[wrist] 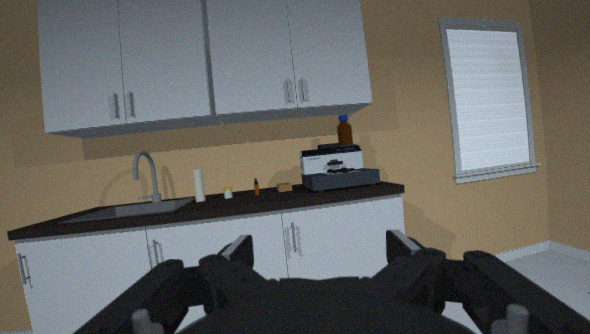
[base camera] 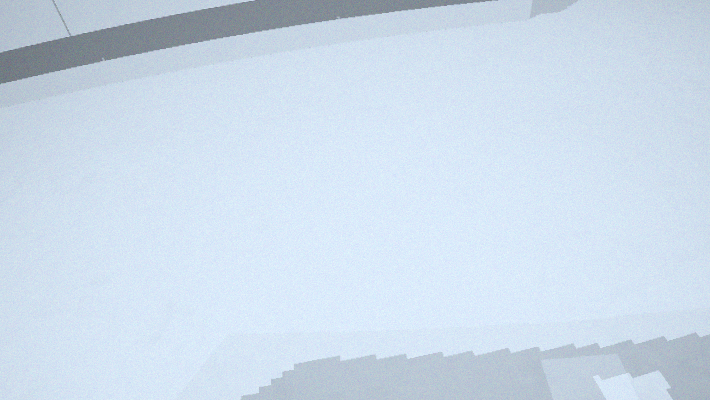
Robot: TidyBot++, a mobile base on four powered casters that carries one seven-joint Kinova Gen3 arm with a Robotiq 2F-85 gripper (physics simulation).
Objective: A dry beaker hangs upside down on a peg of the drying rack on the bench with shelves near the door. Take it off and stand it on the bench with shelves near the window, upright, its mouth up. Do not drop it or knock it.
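Places are measured from the arm's base along level axes (x ahead, y right, z down), in centimetres.
Where they show: gripper, fingertip midpoint: [wrist: 318, 247].
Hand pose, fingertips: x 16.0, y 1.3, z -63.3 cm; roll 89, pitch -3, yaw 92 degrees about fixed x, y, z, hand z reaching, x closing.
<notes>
After its pixels a point has its place.
My gripper [wrist: 318, 247] {z -63.3, x 16.0, y 1.2 cm} is open in the wrist view, with nothing between its fingers. It points toward a counter with a sink, whose dark top [wrist: 250, 200] {z -51.4, x 115.3, y -27.7 cm} runs across the view beyond the fingers. The beaker, the drying rack and the two benches with shelves do not show in either view.
On the counter are a sink [wrist: 125, 212] {z -47.7, x 134.6, y -111.6 cm} with a tap [wrist: 155, 175] {z -68.1, x 142.9, y -93.8 cm}, a white cylinder [wrist: 199, 186] {z -59.7, x 127.2, y -58.1 cm}, small containers and a machine [wrist: 341, 178] {z -57.0, x 121.4, y 17.7 cm} with a brown bottle [wrist: 344, 133] {z -81.1, x 145.5, y 25.4 cm}. Wall cabinets [wrist: 165, 60] {z -130.3, x 125.3, y -69.5 cm} hang above. A window [wrist: 487, 100] {z -101.6, x 199.0, y 158.6 cm} is at the right. The base camera shows pale floor [base camera: 350, 200] {z 39.7, x 50.1, y -4.7 cm} and a dark strip [base camera: 175, 32] {z 29.8, x 107.1, y -50.1 cm}.
</notes>
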